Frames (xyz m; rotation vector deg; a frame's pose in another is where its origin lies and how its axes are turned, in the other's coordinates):
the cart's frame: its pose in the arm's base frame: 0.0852 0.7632 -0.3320 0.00 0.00 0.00
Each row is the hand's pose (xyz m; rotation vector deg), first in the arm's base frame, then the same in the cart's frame.
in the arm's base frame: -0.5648 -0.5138 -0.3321 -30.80 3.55 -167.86
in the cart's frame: -0.6500 -1.2770 -0.0001 -30.80 3.55 -167.86
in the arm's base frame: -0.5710 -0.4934 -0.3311 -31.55 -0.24 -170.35
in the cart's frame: -0.6562 -1.2566 0.0009 -31.55 -0.24 -170.35
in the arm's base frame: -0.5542 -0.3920 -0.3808 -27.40 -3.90 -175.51
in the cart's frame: -0.6394 -1.1552 -0.0488 -27.40 -3.90 -175.51
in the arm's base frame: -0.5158 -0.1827 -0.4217 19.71 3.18 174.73
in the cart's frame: -0.6010 -0.9459 -0.0897 19.71 3.18 174.73
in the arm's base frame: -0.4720 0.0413 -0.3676 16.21 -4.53 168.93
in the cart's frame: -0.5572 -0.7219 -0.0356 16.21 -4.53 168.93
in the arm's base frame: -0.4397 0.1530 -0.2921 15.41 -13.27 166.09
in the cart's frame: -0.5249 -0.6102 0.0399 15.41 -13.27 166.09
